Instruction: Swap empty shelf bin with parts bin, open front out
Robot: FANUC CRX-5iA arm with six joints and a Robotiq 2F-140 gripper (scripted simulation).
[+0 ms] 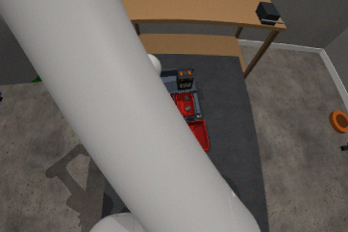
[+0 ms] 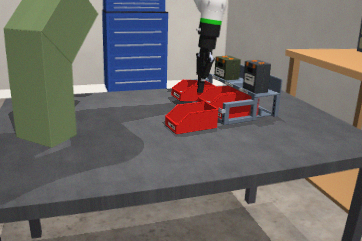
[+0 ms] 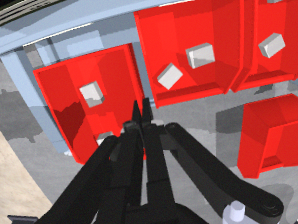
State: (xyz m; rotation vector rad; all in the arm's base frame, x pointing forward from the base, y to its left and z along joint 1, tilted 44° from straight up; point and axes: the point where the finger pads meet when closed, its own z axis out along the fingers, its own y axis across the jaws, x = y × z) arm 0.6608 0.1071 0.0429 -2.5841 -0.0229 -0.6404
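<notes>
My gripper is now 1 cm short of the part, 7 cm to the right of it and 7 cm above it. Also, from my hand: grey shelf 10 cm ahead, 5 cm to the right, 2 cm below; dark box 19 cm ahead, 16 cm to the right, 7 cm above.
</notes>
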